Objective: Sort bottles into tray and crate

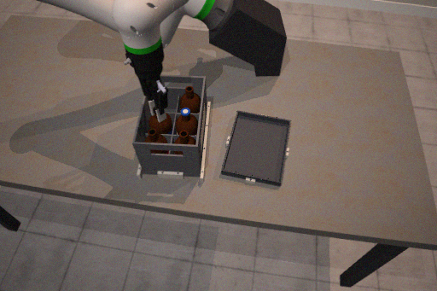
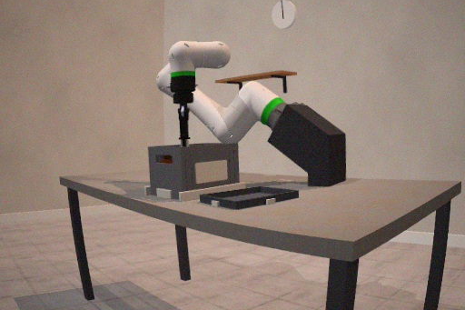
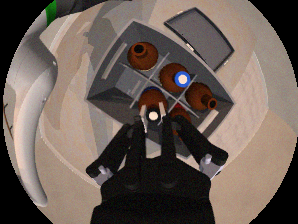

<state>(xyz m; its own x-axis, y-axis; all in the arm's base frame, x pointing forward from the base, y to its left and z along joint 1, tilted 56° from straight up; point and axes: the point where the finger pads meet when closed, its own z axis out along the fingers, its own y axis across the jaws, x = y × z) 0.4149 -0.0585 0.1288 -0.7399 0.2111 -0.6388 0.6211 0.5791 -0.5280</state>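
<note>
My hand is 7 cm above the white-capped bottle. From my hand the other things lie so: open bottle (10 cm behind, 8 cm to the left, 7 cm below); grey crate (8 cm below, 4 cm to the left); dark tray (32 cm to the left, 15 cm below, 1 cm behind).
</note>
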